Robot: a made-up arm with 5 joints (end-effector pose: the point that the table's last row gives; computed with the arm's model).
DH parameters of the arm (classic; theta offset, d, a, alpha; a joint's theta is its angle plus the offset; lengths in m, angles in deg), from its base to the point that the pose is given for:
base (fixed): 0 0 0.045 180
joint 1: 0 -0.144 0.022 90
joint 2: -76.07 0 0.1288 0
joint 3: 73.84 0 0.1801 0
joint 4: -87.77 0.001 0 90
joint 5: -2.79 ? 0 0
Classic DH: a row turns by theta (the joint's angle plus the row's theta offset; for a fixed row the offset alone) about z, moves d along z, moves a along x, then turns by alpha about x.
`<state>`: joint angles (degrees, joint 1 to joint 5).
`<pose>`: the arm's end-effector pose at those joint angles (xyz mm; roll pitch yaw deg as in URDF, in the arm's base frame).
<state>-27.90 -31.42 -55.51 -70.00 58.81</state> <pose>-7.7 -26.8 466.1 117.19 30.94 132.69</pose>
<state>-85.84 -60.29 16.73 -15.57 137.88</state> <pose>49.8 79.4 404.0 -157.12 21.31 135.11</pose>
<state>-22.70 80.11 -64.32 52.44 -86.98</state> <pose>361.7 133.6 47.2 21.77 -0.09 -67.09</pose>
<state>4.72 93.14 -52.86 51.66 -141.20</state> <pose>329.4 -22.5 -53.8 -1.14 -1.57 -148.69</pose>
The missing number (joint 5, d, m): -0.049
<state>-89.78 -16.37 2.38 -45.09 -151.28</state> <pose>44.8 214.6 365.0 165.32 27.52 60.24</pose>
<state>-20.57 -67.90 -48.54 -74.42 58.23</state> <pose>-158.2 -75.2 368.5 76.89 33.86 103.18</pose>
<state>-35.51 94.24 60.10 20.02 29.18</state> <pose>-7.3 -36.1 14.8 77.47 63.06 114.31</pose>
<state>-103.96 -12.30 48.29 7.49 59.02</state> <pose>-6.9 204.5 138.9 -41.24 -23.79 169.25</pose>
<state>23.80 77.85 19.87 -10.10 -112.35</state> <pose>169.4 -53.8 -88.2 2.15 1.01 -138.92</pose>
